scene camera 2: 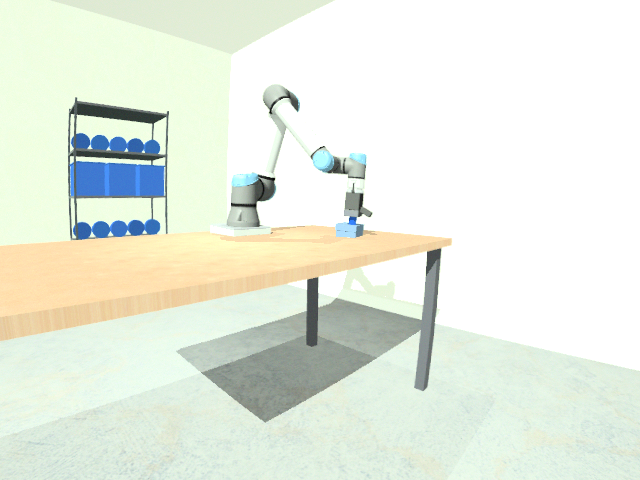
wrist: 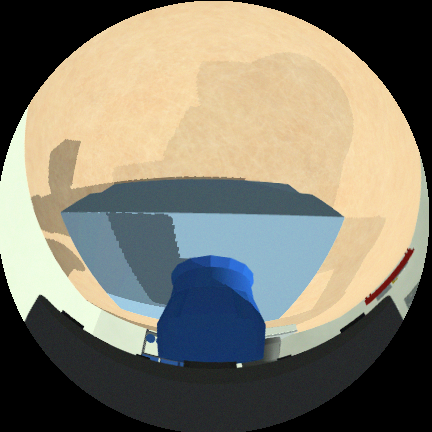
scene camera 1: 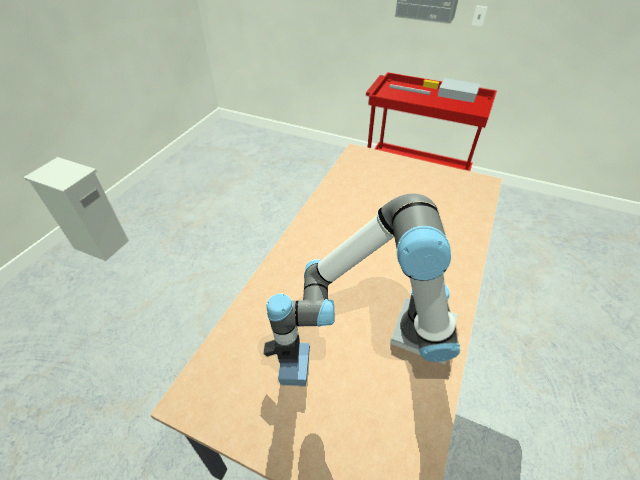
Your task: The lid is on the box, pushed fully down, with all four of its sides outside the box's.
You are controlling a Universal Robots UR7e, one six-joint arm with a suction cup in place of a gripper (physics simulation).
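Seen in the pictures: hand, its tool point: [scene camera 2: 352, 227] [wrist: 211, 263]; arm's base, origin of its link: [scene camera 2: 243, 225].
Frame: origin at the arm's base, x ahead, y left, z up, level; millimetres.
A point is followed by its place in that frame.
A light blue lid [scene camera 1: 303, 360] {z 19, x 354, y 269 mm} [scene camera 2: 349, 226] {z 11, x 417, y 218 mm} [wrist: 260, 232] {z 15, x 429, y 261 mm} lies level over the blue box [scene camera 2: 347, 234] {z -23, x 408, y 219 mm} on the table. A seam between them shows in the scene camera 2 view. In the wrist view the dark near side steps inward at both ends below the lid's edge. How far down the lid sits, and whether all four of its sides are outside the box's, I cannot tell. My gripper's blue suction cup [scene camera 2: 352, 221] [wrist: 212, 267] touches the lid's top and is shut on it. In the scene camera 1 view the black tool body hides the cup and part of the lid.
The wooden table [scene camera 1: 227, 413] {z -35, x 528, y 487 mm} [scene camera 2: 155, 258] {z -35, x 348, y -575 mm} also carries the arm's base plate [scene camera 1: 402, 338] {z -2, x 57, y 66 mm} [scene camera 2: 222, 230] {z -17, x -8, y -108 mm}. The table's left edge is near the box in the scene camera 1 view. A red cart [scene camera 1: 429, 109], a grey cabinet [scene camera 1: 85, 222] and a shelf rack [scene camera 2: 118, 111] stand off the table.
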